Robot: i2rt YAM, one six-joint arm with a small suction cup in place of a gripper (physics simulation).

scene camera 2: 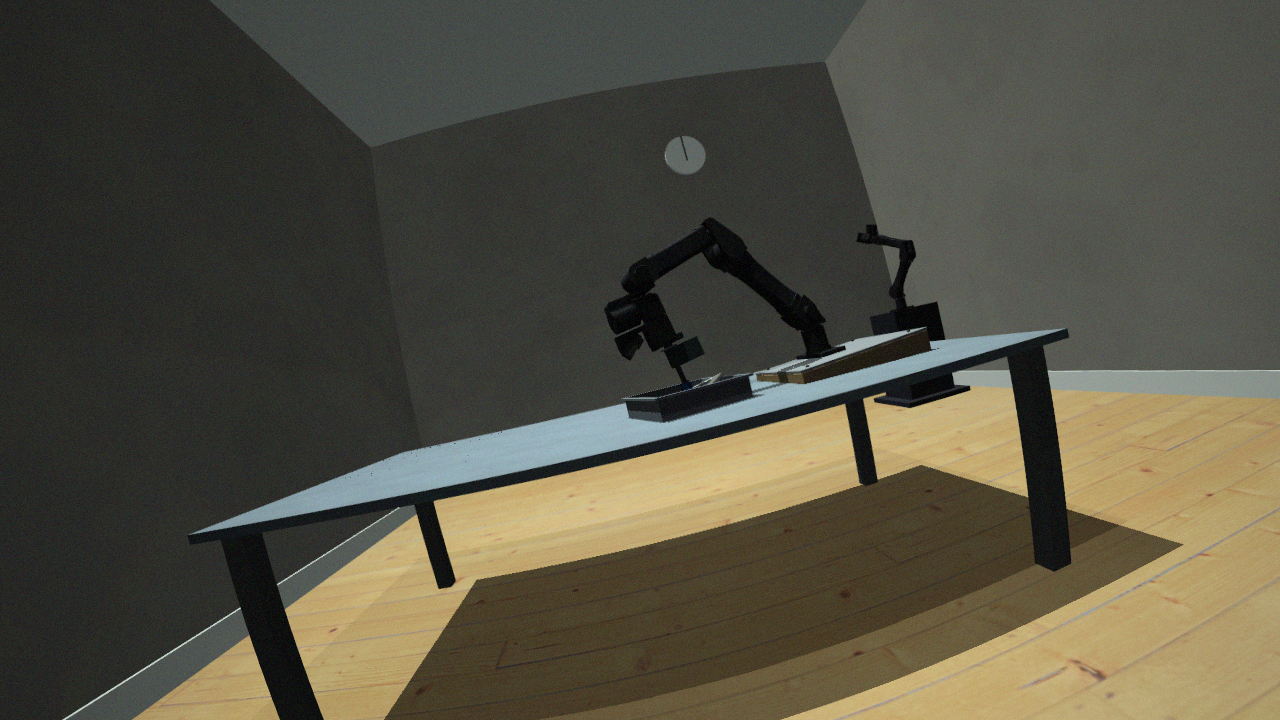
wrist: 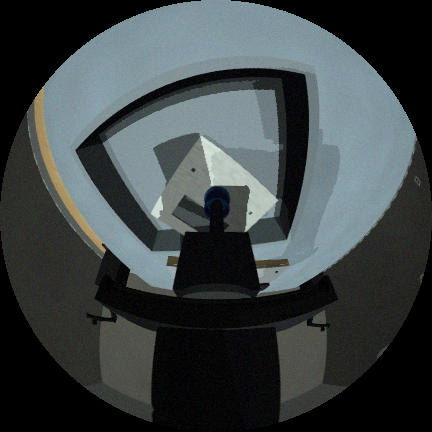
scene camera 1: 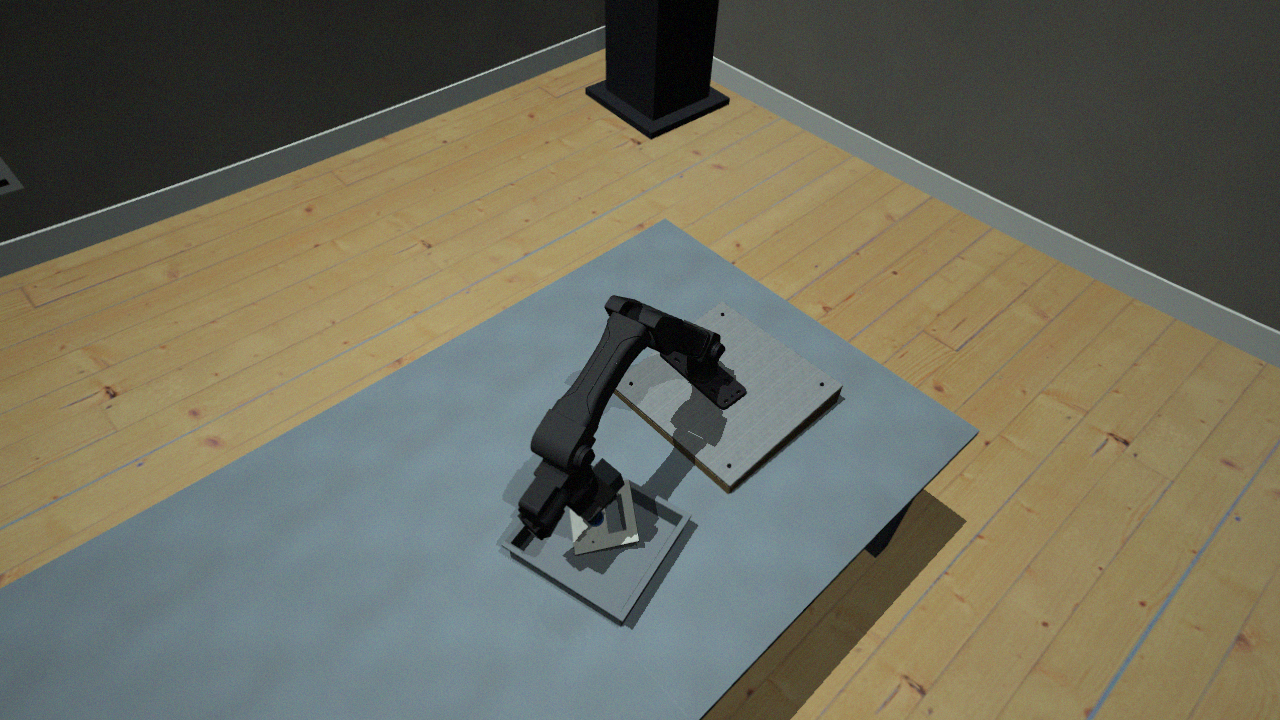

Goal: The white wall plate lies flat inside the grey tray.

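Note:
The white wall plate is inside the outline of the grey tray, turned at an angle to the tray's walls. My suction cup presses on the plate's near half and holds it. The plate is low in the tray and looks a little tilted. I cannot tell whether it touches the tray floor. The arm's shadow covers the plate's left part in the wrist view.
The tray sits on the blue-grey table. The arm's base stands on a grey board with wooden edges behind the tray. A black pillar stands on the floor beyond the table. A black stand with a small arm is behind the table.

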